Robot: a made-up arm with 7 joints. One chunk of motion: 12 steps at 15 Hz.
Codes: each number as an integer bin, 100 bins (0 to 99) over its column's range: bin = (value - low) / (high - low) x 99, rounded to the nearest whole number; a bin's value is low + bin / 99 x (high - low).
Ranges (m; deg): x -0.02..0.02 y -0.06..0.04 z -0.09..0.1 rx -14..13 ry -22..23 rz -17..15
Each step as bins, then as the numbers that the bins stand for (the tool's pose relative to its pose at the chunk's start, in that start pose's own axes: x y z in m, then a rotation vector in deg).
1 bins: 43 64 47 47 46 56
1 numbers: -0.0026 0.0046 0.0002 -1.18 -1.09 1.10
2 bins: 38 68 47 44 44 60
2 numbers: -0.0046 0.0087 0.0002 -2.00 -2.00 2.39
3 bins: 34 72 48 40 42 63
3 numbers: -0.0063 0.0127 0.0021 -3.09 -2.91 3.36
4 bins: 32 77 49 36 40 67
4 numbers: -0.0071 0.0178 0.0040 -4.18 -3.82 4.66
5 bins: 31 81 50 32 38 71
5 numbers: -0.0075 0.0218 0.0060 -5.27 -4.73 5.95
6 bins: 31 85 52 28 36 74
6 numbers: -0.0075 0.0259 0.0098 -6.36 -5.64 6.92
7 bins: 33 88 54 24 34 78
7 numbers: -0.0067 0.0289 0.0136 -7.45 -6.55 8.21
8 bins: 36 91 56 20 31 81
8 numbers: -0.0055 0.0319 0.0175 -8.55 -7.91 9.18
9 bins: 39 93 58 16 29 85
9 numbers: -0.0042 0.0339 0.0213 -9.64 -8.82 10.47
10 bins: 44 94 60 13 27 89
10 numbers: -0.0022 0.0349 0.0252 -10.45 -9.73 11.77
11 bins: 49 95 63 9 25 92
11 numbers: -0.0002 0.0360 0.0309 -11.55 -10.64 12.74
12 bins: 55 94 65 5 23 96
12 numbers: 0.0022 0.0349 0.0347 -12.64 -11.55 14.03
